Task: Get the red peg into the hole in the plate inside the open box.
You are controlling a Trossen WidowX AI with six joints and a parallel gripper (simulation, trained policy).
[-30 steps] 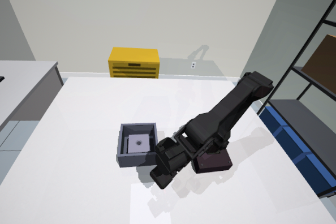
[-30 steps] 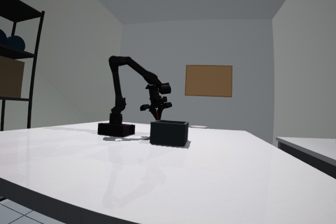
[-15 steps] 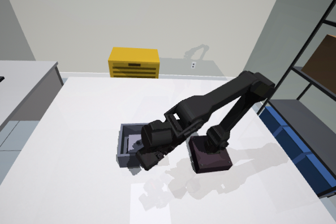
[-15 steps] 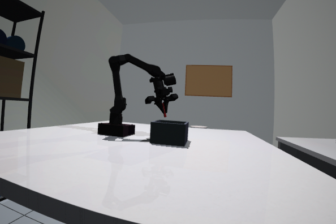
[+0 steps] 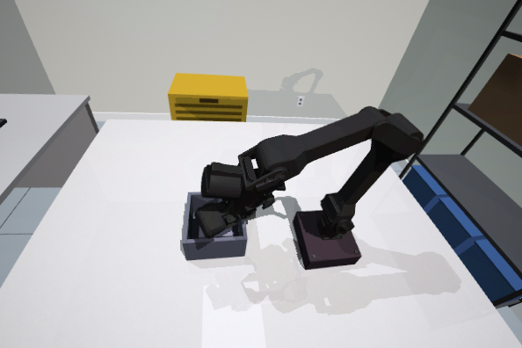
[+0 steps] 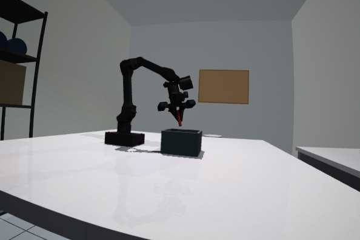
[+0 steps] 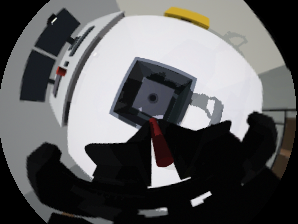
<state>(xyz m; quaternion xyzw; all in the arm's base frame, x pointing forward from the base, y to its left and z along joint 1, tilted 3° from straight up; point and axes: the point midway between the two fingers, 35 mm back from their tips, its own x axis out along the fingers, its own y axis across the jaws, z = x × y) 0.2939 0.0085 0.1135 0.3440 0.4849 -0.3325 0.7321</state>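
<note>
Right now my gripper tip is 3 cm short of the plate, 4 cm to the left of it and 9 cm above it. Round my gripper tip: red peg (1 cm behind, 1 cm to the left, 2 cm above); then grey box (3 cm ahead, 4 cm to the right, 11 cm below).
</note>
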